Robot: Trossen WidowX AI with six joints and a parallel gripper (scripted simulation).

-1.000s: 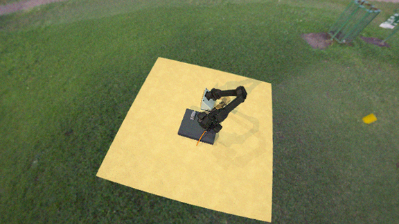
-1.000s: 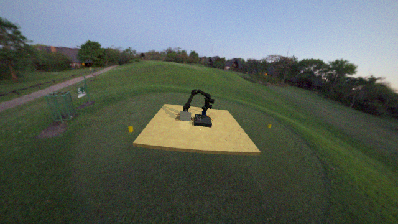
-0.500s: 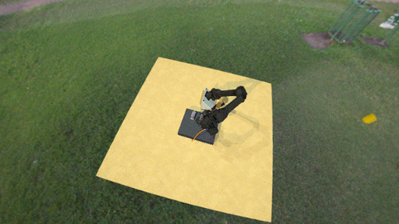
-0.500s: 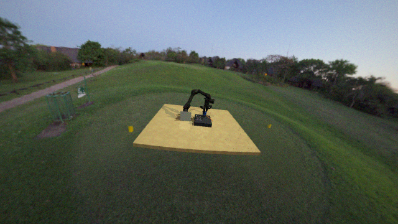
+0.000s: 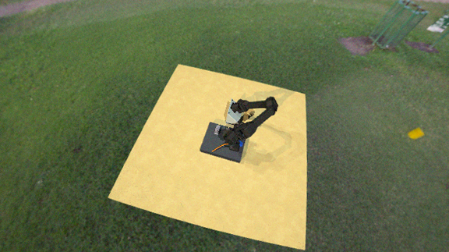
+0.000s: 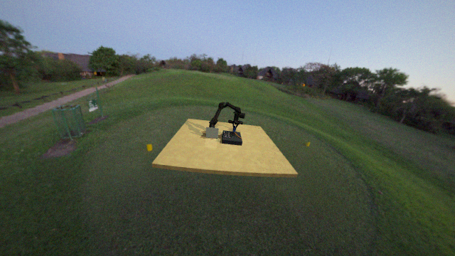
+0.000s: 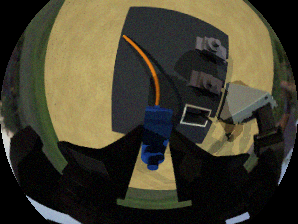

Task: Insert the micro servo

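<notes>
The dark deck is 10 cm below my gripper tip, 7 cm to the right of it and 2 cm ahead of it.
</notes>
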